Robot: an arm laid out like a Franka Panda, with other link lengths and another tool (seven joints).
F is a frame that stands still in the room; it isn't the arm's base.
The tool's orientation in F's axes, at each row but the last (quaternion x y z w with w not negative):
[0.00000 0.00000 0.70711 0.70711]
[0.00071 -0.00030 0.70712 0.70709]
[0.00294 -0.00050 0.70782 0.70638]
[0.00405 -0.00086 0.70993 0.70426]
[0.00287 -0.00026 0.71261 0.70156]
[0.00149 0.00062 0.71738 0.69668]
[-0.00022 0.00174 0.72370 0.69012]
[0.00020 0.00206 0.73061 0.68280]
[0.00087 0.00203 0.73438 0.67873]
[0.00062 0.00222 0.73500 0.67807]
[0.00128 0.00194 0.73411 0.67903]
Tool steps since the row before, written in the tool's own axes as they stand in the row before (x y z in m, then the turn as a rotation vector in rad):
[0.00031 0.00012 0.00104 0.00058 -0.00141 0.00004]
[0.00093 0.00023 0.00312 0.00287 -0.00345 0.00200]
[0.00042 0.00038 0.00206 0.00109 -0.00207 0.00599]
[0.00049 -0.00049 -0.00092 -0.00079 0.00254 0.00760]
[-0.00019 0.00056 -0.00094 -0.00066 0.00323 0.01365]
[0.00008 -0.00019 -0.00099 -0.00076 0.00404 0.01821]
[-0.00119 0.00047 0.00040 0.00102 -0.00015 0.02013]
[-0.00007 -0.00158 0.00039 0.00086 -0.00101 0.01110]
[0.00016 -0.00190 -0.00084 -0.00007 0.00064 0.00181]
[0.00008 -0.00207 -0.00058 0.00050 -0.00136 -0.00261]
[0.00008 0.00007 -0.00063 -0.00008 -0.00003 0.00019]
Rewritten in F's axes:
[-0.00012 0.00031 0.00104 0.00141 0.00058 0.00004]
[-0.00023 0.00093 0.00312 0.00345 0.00287 0.00200]
[-0.00037 0.00041 0.00206 0.00209 0.00107 0.00599]
[0.00048 0.00050 -0.00092 -0.00250 -0.00086 0.00761]
[-0.00056 -0.00019 -0.00094 -0.00317 -0.00077 0.01366]
[0.00018 0.00009 -0.00099 -0.00396 -0.00090 0.01822]
[-0.00041 -0.00121 0.00040 0.00014 0.00108 0.02013]
[0.00158 0.00004 0.00038 0.00098 0.00096 0.01109]
[0.00188 0.00031 -0.00085 -0.00063 -0.00012 0.00181]
[0.00205 0.00024 -0.00059 0.00131 0.00060 -0.00262]
[-0.00008 0.00007 -0.00063 0.00004 -0.00008 0.00019]

